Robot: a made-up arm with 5 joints.
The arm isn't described. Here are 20 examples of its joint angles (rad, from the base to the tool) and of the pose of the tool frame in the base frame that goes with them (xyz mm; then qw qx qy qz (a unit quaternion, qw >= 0)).
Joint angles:
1: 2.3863 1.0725 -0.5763 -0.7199 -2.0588
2: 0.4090 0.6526 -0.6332 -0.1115 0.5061
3: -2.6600 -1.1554 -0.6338 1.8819 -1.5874
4: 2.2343 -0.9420 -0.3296 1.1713 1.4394
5: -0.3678 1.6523 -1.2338 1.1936 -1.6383
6: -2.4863 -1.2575 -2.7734 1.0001 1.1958
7: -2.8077 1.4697 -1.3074 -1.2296 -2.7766
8: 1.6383 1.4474 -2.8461 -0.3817 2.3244
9: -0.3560 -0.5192 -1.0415 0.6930 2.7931
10: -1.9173 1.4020 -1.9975 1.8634 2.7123
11: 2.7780 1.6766 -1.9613 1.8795 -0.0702
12: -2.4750 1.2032 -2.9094 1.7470 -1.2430
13: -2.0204 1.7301 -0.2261 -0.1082 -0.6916
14: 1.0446 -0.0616 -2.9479 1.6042 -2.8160
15: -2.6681 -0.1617 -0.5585 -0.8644 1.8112
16: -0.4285 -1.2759 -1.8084 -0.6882 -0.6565
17: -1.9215 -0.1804 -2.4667 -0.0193 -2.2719
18: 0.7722 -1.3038 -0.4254 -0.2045 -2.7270
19: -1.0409 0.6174 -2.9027 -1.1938 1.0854
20: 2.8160 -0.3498 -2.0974 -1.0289 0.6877
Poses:
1: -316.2 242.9 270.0 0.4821 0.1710 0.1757 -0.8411
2: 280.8 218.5 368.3 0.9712 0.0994 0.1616 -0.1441
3: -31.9 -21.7 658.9 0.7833 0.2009 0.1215 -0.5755
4: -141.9 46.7 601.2 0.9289 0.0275 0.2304 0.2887
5: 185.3 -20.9 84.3 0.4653 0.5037 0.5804 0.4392
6: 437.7 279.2 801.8 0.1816 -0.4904 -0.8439 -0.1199
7: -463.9 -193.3 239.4 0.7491 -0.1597 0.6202 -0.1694
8: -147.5 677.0 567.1 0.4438 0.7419 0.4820 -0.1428
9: 250.0 0.9 831.5 0.0942 -0.5825 0.1601 0.7913
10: -109.3 -446.2 214.6 0.6876 0.1949 -0.3568 0.6015
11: -387.7 112.3 143.1 0.1857 -0.8285 0.1430 0.5085
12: -489.9 -387.0 542.6 0.7325 0.1906 0.1243 -0.6417
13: 1.3 -10.5 227.9 0.4677 0.7312 0.2900 -0.4031
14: -12.9 154.8 1100.4 0.0705 0.6063 0.4569 -0.6470
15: -260.6 -193.7 709.5 0.3293 0.1366 0.7845 0.5074
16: -378.1 223.3 889.3 0.1054 0.4051 0.9069 0.0485
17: 9.1 -27.6 1144.2 0.1854 -0.8604 0.4363 -0.1871
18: -57.7 66.2 808.4 0.0984 -0.7352 -0.5019 0.4449
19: 202.3 -214.3 973.9 0.1348 0.0887 -0.9620 0.2202
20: -41.6 -39.6 1078.1 0.1934 -0.9480 -0.2474 -0.0525
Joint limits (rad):
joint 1: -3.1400..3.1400
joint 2: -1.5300..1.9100
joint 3: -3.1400..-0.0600
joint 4: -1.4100..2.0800
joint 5: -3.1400..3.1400
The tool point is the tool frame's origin. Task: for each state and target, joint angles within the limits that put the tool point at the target. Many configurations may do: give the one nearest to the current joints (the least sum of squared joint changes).
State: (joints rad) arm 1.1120 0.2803 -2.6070 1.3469 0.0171
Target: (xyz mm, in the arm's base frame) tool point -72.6 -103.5 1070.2
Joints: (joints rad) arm 1.5307 -0.4241 -2.9522 1.2381 -0.0583
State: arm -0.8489 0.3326 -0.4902 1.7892 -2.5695
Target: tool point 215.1 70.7 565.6
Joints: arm -0.0268 -0.0867 -0.7798 1.8792 -2.6534
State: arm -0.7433 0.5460 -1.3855 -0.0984 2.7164
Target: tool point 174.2 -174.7 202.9
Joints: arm -1.0662 1.1434 -0.6010 0.1619 2.7171
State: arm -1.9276 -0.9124 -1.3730 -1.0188 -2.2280
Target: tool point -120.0 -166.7 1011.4
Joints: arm -2.2614 -0.2388 -1.5037 -0.7264 -2.2042
